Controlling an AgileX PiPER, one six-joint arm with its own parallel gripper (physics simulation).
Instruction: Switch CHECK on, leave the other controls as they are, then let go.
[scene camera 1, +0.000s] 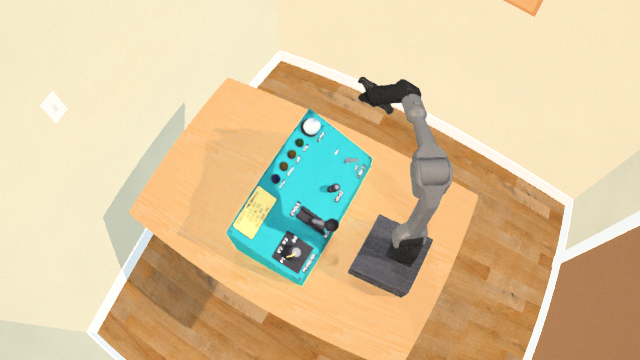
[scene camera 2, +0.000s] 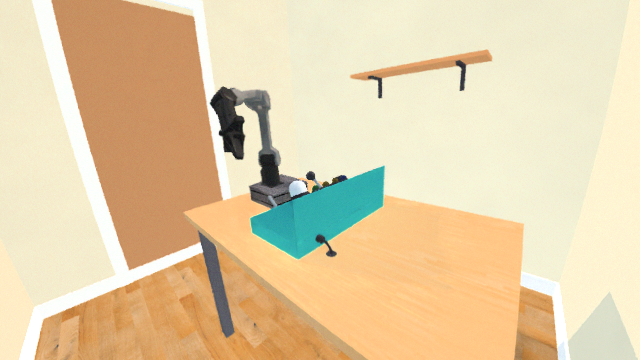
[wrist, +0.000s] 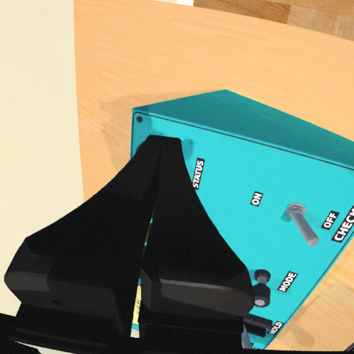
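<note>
The teal control panel (scene camera 1: 320, 170) (scene camera 2: 340, 215) (wrist: 225, 150) stands on the table. The CHECK toggle (scene camera 1: 351, 160) (scene camera 2: 272, 201) (wrist: 304, 227) is a grey metal lever near a panel corner; it leans to the side of its OFF label (wrist: 330, 220), away from the ON label (wrist: 256, 199). My gripper (scene camera 1: 361, 99) (scene camera 2: 239, 157) (wrist: 162, 154) is shut, with its fingertips together and nothing between them. It is above and apart from the panel. In the wrist view the fingers cover the status lamp and the indicator lights.
The MODE knob lever (scene camera 1: 333, 188) (wrist: 261, 294) stands near the toggle. Beyond it are a black-knobbed lever (scene camera 1: 314, 220) and a rotary selector (scene camera 1: 295, 253). A white status lamp (scene camera 1: 311, 126) (scene camera 2: 298, 188) and a yellow note (scene camera 1: 255, 212) are on the panel. A small black stalk (scene camera 2: 327, 245) shows behind it.
</note>
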